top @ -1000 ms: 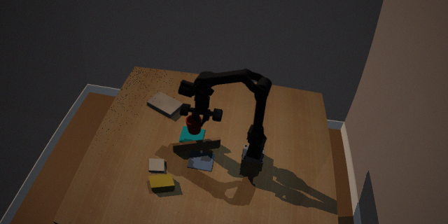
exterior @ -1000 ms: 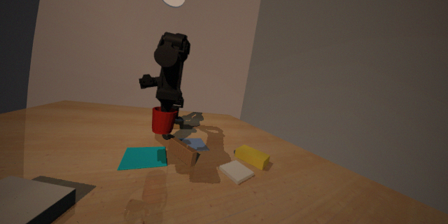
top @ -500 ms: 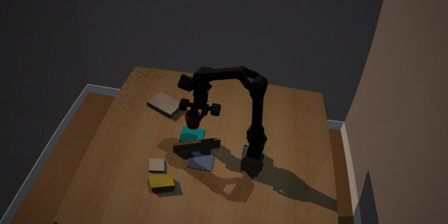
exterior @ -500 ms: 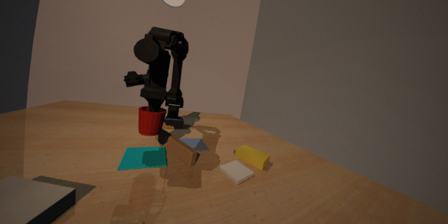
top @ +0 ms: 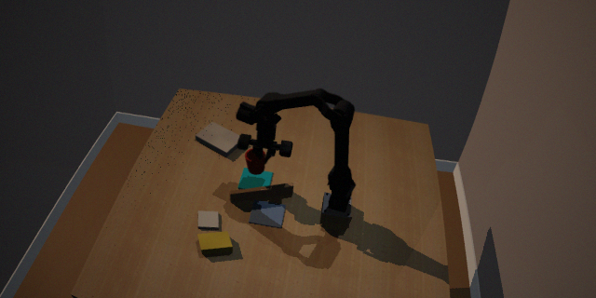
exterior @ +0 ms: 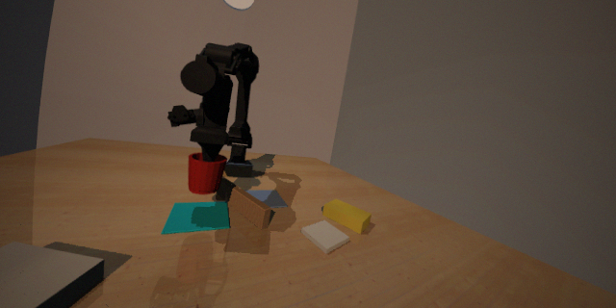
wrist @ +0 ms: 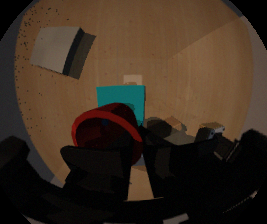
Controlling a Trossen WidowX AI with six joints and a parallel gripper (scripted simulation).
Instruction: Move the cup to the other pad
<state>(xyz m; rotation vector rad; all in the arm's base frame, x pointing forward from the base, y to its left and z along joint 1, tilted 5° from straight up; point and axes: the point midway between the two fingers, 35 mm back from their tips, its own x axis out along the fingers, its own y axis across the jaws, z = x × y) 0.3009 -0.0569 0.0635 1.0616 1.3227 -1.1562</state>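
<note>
Right now my gripper tip is 110 mm above the teal pad and 30 mm short of it. The rest, counted from my gripper tip: wooden bar (90 mm below, 80 mm to the left, 20 mm behind); blue-grey pad (150 mm to the left, 110 mm below, 60 mm behind); red cup (30 mm ahead).
</note>
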